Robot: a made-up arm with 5 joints.
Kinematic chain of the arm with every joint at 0, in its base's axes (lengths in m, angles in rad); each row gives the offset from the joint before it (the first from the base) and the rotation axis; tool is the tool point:
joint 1: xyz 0 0 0.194 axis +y
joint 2: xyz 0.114 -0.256 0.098 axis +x
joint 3: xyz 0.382 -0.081 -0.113 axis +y
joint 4: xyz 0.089 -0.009 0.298 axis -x
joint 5: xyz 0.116 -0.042 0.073 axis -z
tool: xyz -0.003 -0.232 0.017
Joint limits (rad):
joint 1: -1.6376..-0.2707
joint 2: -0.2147..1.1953
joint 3: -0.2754..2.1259
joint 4: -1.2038..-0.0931
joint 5: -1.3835..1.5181
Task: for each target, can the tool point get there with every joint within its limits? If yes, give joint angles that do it. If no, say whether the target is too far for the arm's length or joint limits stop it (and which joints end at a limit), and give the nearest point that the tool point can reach.
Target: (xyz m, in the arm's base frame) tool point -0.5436 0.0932 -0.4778
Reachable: no: joint limits stop it (at a limit: joint 1, joint 2, joint 3, joint 4, joint 5) | nearest point -0.3959 -0.3491 0.5344 | short by 1.114 m
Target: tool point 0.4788 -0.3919 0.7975
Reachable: yes | joints -1.2681 0.7068 1.1979 -0.7628 0.1848
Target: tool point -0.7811 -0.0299 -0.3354
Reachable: no: joint limits stop it (at a limit: joint 1, joint 2, joint 3, joint 4, joint 5) | nearest point -0.3959 -0.3491 0.5344 | short by 1.003 m
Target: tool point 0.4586 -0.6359 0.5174
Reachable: yes | joints -0.5164 0.6205 -0.0085 -0.3768 0.6350
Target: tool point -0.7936 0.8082 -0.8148
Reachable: no: too far | nearest point 0.5050 0.1706 0.0023 | short by 1.661 m
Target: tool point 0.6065 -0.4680 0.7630
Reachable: yes | joints -1.3988 0.0718 1.8090 -0.7163 -1.1495
